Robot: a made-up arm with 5 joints. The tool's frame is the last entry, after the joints.
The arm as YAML. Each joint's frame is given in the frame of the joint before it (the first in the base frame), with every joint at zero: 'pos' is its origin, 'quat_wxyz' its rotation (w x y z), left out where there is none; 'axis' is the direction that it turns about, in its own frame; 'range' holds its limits. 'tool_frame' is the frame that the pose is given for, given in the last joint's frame.
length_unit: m
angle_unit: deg
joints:
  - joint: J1
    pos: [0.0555, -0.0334, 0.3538]
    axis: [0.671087, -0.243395, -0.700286]
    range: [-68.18, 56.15]
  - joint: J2
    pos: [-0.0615, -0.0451, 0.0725]
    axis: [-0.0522, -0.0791, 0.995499]
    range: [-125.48, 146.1]
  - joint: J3
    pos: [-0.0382, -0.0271, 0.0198]
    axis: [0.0, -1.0, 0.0]
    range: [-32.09, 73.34]
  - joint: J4
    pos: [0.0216, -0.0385, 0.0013]
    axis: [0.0, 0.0, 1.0]
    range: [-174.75, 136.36]
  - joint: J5
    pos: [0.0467, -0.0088, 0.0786]
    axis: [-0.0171, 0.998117, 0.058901]
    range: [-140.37, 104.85]
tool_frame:
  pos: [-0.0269, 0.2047, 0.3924]
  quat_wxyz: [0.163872, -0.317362, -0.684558, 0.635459]
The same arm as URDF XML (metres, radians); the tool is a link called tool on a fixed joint. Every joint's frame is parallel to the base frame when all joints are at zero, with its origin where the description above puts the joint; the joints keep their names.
<robot name="arm">
  <joint name="J1" type="revolute">
    <parent link="base_link"/>
    <child link="link1"/>
    <origin xyz="0.0555 -0.0334 0.3538" rpy="0 0 0"/>
    <axis xyz="0.671087 -0.243395 -0.700286"/>
    <limit lower="-1.19" upper="0.98"/>
  </joint>
  <joint name="J2" type="revolute">
    <parent link="link1"/>
    <child link="link2"/>
    <origin xyz="-0.0615 -0.0451 0.0725" rpy="0 0 0"/>
    <axis xyz="-0.0522 -0.0791 0.995499"/>
    <limit lower="-2.19" upper="2.5499"/>
  </joint>
  <joint name="J3" type="revolute">
    <parent link="link2"/>
    <child link="link3"/>
    <origin xyz="-0.0382 -0.0271 0.0198" rpy="0 0 0"/>
    <axis xyz="0 -1 0"/>
    <limit lower="-0.5601" upper="1.28"/>
  </joint>
  <joint name="J4" type="revolute">
    <parent link="link3"/>
    <child link="link4"/>
    <origin xyz="0.0216 -0.0385 0.0013" rpy="0 0 0"/>
    <axis xyz="0 0 1"/>
    <limit lower="-3.05" upper="2.3799"/>
  </joint>
  <joint name="J5" type="revolute">
    <parent link="link4"/>
    <child link="link5"/>
    <origin xyz="0.0467 -0.0088 0.0786" rpy="0 0 0"/>
    <axis xyz="-0.0171 0.998117 0.058901"/>
    <limit lower="-2.4499" upper="1.83"/>
  </joint>
  <joint name="tool_joint" type="fixed">
    <parent link="link5"/>
    <child link="tool"/>
    <origin xyz="-0.0269 0.2047 0.3924" rpy="-1.7122 0.18 2.4296"/>
  </joint>
  <link name="base_link"/>
  <link name="link1"/>
  <link name="link2"/>
  <link name="link3"/>
  <link name="link4"/>
  <link name="link5"/>
  <link name="tool"/>
</robot>

